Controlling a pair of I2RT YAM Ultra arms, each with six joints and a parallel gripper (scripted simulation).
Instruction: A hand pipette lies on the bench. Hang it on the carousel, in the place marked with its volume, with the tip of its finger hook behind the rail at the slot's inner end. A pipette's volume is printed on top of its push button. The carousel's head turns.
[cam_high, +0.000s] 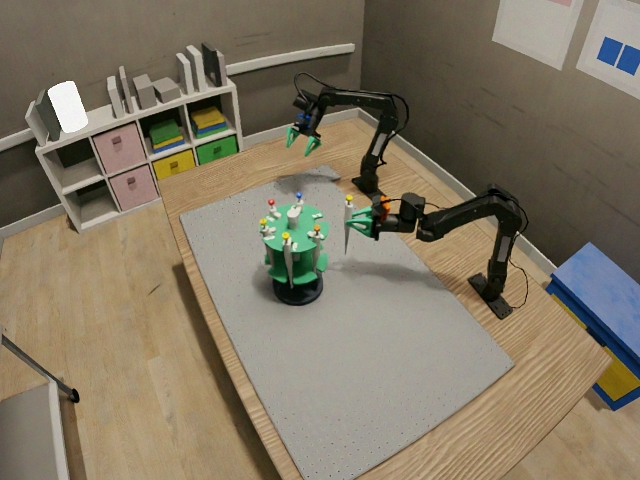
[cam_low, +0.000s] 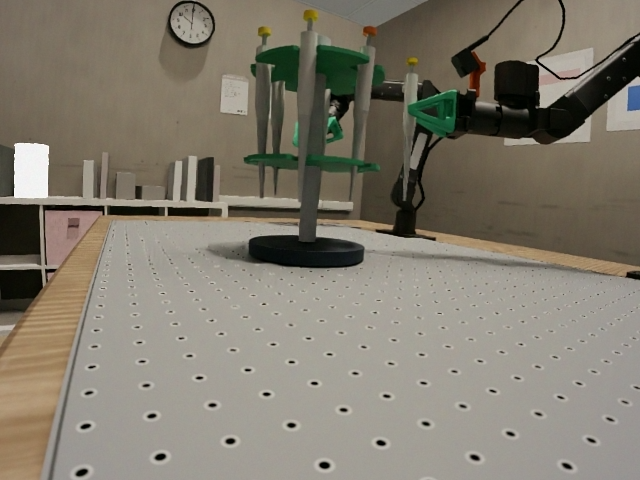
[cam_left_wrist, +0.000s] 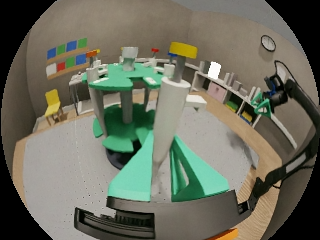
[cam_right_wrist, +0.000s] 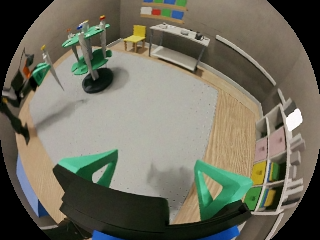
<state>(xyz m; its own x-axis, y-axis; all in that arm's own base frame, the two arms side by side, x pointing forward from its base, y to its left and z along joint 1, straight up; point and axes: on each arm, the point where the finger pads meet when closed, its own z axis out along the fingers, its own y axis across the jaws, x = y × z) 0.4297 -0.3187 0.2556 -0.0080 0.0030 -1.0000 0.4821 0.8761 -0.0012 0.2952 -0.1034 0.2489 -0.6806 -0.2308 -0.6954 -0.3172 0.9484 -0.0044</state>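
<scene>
Right now the hand pipette is 1 cm to the right of my left hand and 2 cm below it.
</scene>
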